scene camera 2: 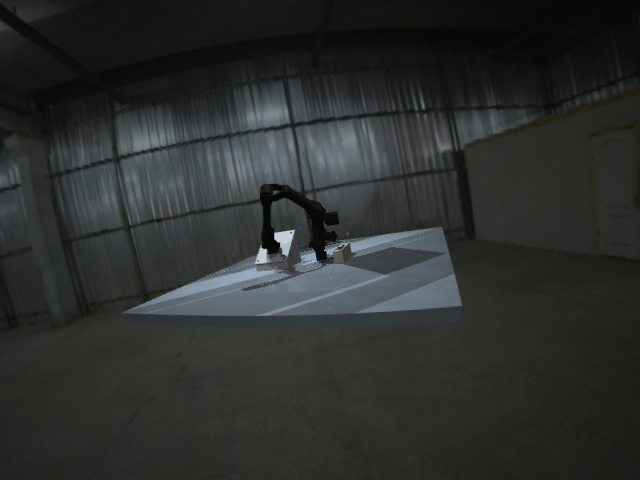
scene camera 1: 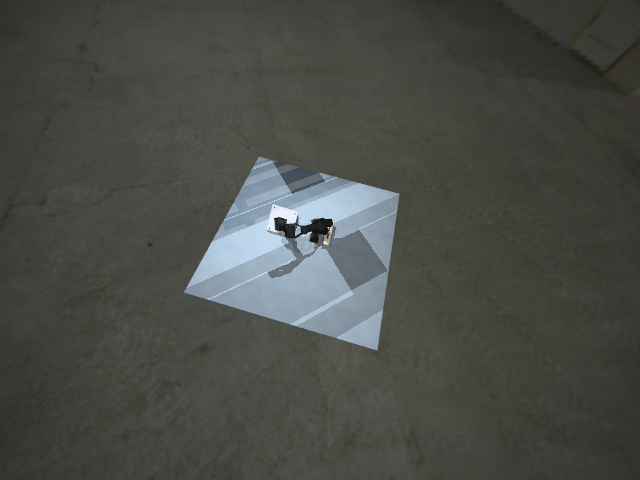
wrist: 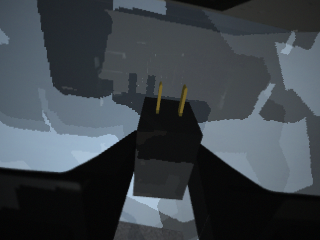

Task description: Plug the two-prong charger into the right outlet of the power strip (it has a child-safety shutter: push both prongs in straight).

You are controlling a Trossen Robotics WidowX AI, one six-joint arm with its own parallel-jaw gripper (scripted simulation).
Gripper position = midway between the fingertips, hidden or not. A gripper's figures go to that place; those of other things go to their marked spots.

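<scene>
My gripper [wrist: 162, 139], 0.11 m from the lens. Black two-prong charger [wrist: 168, 138], 0.07 m from the lens.
</scene>
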